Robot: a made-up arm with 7 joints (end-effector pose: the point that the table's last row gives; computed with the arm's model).
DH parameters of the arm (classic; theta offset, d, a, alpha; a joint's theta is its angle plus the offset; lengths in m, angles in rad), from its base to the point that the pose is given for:
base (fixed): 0 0 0 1.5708
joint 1: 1.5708 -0.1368 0 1.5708
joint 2: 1.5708 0 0 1.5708
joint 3: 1.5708 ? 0 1.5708
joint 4: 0 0 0 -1.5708
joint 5: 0 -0.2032 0 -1.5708
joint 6: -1.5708 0 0 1.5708
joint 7: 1.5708 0 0 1.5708
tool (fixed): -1.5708 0 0 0
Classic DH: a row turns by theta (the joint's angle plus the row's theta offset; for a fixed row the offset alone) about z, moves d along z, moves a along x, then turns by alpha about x.
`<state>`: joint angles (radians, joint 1 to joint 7).
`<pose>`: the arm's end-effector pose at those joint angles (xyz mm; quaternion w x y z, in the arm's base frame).
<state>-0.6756 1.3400 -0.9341 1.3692 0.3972 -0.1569 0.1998</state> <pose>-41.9 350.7 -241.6 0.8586 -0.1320 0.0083 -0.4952</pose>
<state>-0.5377 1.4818 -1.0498 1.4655 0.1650 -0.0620 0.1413</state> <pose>-13.9 358.3 -219.6 0.7740 -0.0696 0.0368 -0.6282</pose>
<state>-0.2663 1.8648 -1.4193 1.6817 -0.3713 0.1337 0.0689</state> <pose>-6.1 380.5 -138.1 0.5320 0.0392 0.1702 -0.8285</pose>
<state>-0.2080 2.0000 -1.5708 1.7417 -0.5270 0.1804 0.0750</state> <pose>-21.9 385.8 -104.0 0.4652 0.0349 0.2371 -0.8522</pose>
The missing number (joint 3, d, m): -0.2167
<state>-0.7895 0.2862 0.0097 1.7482 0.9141 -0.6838 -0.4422</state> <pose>18.1 189.7 -263.8 0.6512 0.0839 -0.6064 0.4485</pose>
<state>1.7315 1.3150 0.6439 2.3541 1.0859 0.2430 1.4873</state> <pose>-82.7 229.6 103.3 0.0934 -0.4422 0.5188 0.7257</pose>
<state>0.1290 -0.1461 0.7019 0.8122 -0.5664 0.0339 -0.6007</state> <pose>158.8 179.1 -349.0 0.8272 0.4227 -0.3116 0.1997</pose>
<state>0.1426 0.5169 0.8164 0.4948 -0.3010 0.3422 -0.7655</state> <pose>109.3 393.4 -296.6 0.7147 0.6217 -0.0628 0.3142</pose>
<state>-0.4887 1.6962 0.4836 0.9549 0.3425 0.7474 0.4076</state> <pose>185.2 458.6 35.5 0.8634 0.4753 -0.1587 -0.0590</pose>
